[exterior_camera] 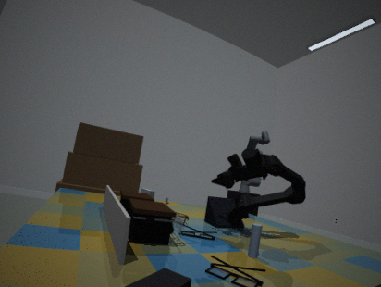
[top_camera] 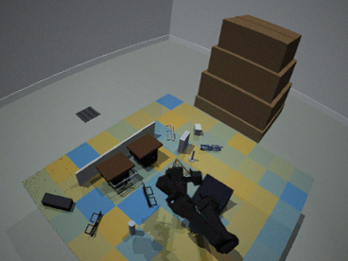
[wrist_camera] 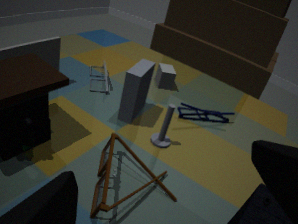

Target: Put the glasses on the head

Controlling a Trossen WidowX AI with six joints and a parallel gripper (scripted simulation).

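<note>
My gripper tip is 160 mm short of the grey block, 330 mm to the left of it and 170 mm above it. Round my gripper tip: white panel 410 mm ahead, 20 mm to the right, 170 mm below; then black box 450 mm ahead, 430 mm to the left, 200 mm below.
</note>
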